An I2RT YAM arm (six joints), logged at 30 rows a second.
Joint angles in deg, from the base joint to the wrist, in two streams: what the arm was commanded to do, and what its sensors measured. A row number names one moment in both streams.
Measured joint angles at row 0: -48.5, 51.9, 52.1, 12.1, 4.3, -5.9
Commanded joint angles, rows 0 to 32: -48.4, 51.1, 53.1, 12.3, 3.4, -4.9; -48.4, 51.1, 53.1, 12.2, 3.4, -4.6; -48.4, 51.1, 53.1, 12.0, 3.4, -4.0; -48.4, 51.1, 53.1, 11.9, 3.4, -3.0; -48.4, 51.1, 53.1, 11.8, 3.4, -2.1; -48.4, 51.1, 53.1, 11.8, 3.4, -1.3; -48.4, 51.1, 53.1, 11.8, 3.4, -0.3; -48.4, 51.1, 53.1, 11.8, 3.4, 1.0; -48.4, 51.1, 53.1, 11.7, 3.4, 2.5; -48.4, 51.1, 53.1, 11.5, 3.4, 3.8; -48.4, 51.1, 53.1, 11.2, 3.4, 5.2; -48.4, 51.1, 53.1, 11.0, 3.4, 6.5; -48.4, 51.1, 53.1, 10.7, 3.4, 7.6; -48.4, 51.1, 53.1, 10.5, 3.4, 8.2; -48.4, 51.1, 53.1, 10.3, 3.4, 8.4; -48.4, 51.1, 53.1, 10.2, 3.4, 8.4; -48.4, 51.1, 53.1, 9.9, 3.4, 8.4; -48.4, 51.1, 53.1, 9.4, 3.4, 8.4; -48.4, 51.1, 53.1, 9.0, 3.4, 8.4; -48.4, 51.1, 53.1, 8.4, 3.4, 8.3; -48.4, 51.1, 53.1, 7.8, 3.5, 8.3; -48.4, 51.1, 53.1, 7.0, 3.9, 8.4; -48.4, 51.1, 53.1, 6.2, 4.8, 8.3; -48.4, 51.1, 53.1, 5.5, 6.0, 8.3; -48.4, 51.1, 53.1, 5.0, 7.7, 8.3; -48.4, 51.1, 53.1, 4.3, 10.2, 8.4; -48.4, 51.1, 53.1, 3.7, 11.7, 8.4; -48.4, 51.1, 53.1, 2.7, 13.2, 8.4; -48.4, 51.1, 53.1, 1.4, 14.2, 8.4; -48.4, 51.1, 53.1, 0.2, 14.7, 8.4; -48.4, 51.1, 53.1, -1.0, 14.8, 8.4; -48.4, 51.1, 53.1, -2.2, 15.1, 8.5; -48.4, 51.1, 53.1, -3.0, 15.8, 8.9
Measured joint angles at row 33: -48.5, 52.0, 52.1, -2.5, 12.1, 7.6
